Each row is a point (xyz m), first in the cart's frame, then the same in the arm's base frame.
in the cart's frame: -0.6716 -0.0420 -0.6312
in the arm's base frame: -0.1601 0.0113 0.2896
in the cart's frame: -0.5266 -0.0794 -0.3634
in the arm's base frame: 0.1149 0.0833 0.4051
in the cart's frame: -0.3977 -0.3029 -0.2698
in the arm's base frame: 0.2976 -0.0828 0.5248
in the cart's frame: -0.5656 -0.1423 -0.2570
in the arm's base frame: 0.1508 0.0976 0.5288
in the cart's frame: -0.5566 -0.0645 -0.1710
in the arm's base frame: 0.1988 0.2035 0.5341
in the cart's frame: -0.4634 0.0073 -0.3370
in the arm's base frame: 0.1719 0.1513 0.3393
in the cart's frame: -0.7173 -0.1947 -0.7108
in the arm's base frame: -0.2261 -0.1427 0.3503
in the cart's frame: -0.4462 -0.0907 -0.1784
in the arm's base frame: 0.2872 0.1499 0.4868
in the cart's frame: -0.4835 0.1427 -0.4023
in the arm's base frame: 0.1035 0.2326 0.2311
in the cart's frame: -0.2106 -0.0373 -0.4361
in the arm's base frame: 0.3259 -0.0016 0.1701
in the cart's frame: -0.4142 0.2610 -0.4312
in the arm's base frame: 0.1304 0.2959 0.1090
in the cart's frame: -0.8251 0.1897 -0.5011
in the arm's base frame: -0.2360 0.3071 0.3198
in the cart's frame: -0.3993 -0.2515 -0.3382
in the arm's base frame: 0.2517 -0.0763 0.4529
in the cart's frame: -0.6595 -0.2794 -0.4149
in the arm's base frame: -0.0008 -0.0721 0.5560
